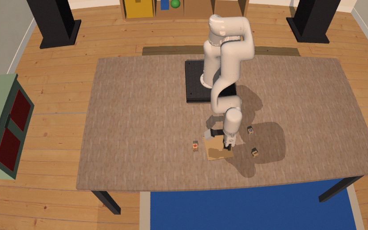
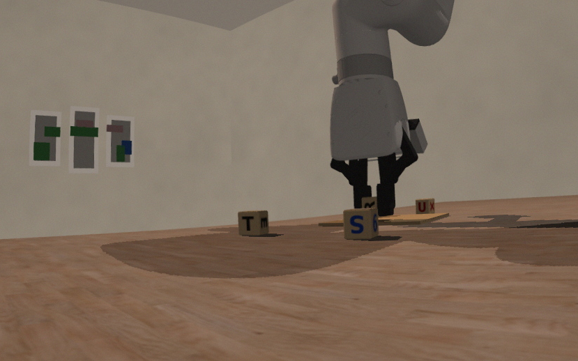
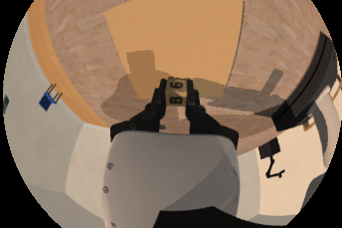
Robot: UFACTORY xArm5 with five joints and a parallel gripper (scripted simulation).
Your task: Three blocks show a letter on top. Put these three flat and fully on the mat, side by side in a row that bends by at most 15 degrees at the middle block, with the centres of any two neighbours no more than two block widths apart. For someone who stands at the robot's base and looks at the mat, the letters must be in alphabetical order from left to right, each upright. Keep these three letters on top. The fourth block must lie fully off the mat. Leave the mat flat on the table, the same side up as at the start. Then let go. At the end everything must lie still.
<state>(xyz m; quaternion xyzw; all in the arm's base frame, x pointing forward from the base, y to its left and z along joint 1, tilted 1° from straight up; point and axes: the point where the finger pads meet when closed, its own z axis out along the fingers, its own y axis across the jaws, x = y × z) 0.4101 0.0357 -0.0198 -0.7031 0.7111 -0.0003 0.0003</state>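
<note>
The tan mat is 40 mm to the right of my hand and 30 mm below it. Round my hand: letter block 160 mm to the right, 20 mm below.
</note>
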